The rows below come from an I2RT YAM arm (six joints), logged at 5 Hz.
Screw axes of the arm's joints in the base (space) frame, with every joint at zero. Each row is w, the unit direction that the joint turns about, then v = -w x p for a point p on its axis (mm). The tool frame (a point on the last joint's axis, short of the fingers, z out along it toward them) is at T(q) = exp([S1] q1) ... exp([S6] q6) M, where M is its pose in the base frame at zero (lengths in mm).
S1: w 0 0 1 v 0.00 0.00 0.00
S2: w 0 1 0 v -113.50 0.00 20.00
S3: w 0 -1 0 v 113.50 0.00 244.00
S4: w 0 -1 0 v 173.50 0.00 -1.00
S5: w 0 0 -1 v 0.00 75.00 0.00
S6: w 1 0 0 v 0.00 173.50 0.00
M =
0 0 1 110.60
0 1 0 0.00
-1 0 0 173.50
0 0 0 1
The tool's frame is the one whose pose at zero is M.
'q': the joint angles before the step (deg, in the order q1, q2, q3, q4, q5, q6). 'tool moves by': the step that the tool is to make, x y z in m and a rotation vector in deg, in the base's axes. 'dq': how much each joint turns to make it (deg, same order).
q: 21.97, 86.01, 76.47, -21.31, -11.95, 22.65
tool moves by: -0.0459, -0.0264, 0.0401, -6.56, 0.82, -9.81
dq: -0.06, -8.91, 3.04, -15.13, 11.32, 0.35
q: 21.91, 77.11, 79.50, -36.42, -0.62, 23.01
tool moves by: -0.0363, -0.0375, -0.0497, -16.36, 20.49, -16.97
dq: -2.71, -3.22, -6.44, -22.47, 15.59, 4.88
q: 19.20, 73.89, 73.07, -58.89, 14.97, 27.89
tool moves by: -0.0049, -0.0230, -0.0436, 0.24, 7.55, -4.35
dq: -5.25, -0.90, -9.17, 1.03, -2.53, 0.28
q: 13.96, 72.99, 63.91, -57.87, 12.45, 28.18
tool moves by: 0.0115, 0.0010, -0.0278, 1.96, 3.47, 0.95
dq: -0.87, 3.52, -3.25, 3.98, -3.20, -0.70
